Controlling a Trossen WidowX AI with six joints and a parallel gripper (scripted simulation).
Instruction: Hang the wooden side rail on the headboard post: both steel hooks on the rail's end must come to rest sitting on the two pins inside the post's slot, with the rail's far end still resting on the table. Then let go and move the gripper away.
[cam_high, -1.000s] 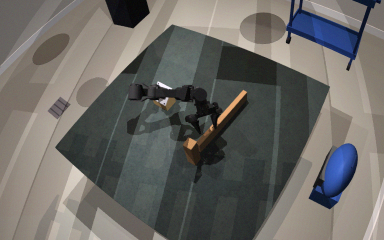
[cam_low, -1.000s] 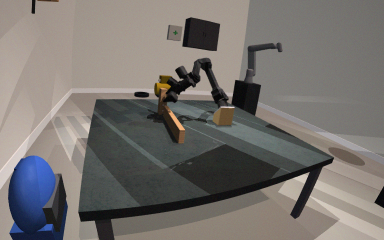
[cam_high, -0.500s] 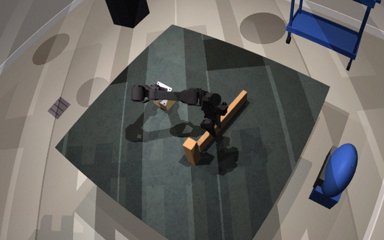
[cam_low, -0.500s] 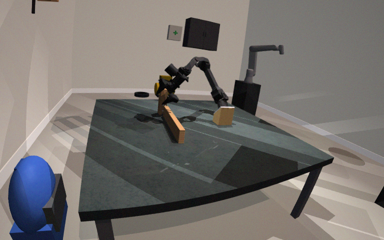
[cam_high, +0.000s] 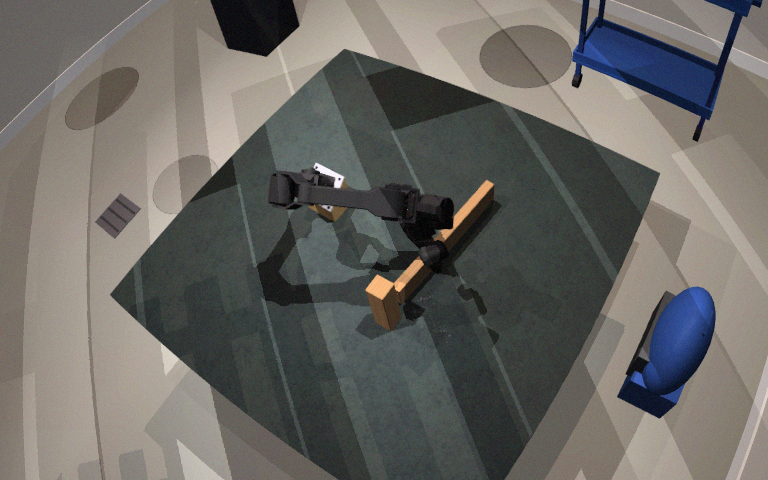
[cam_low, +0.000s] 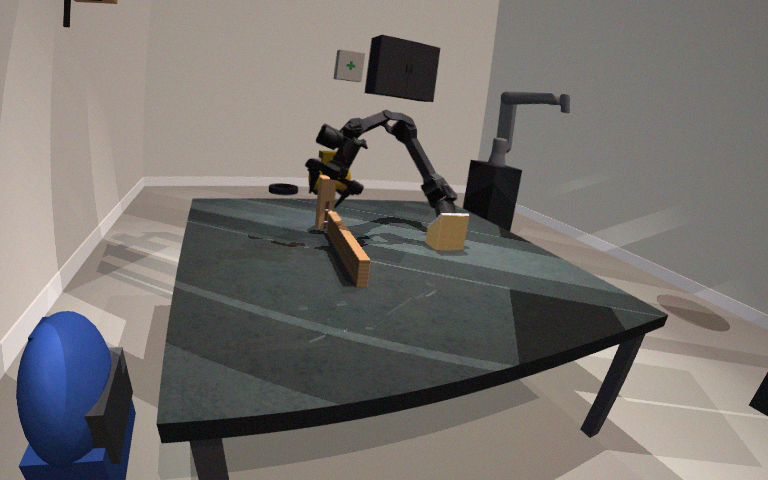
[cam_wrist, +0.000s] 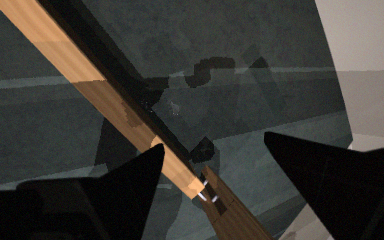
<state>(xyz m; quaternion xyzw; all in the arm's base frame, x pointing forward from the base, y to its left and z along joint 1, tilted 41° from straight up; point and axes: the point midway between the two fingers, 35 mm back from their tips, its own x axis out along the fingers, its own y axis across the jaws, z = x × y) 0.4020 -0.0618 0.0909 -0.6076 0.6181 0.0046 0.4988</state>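
Now: gripper tip 130 mm to the left of the headboard post, 60 mm past it and 50 mm above it.
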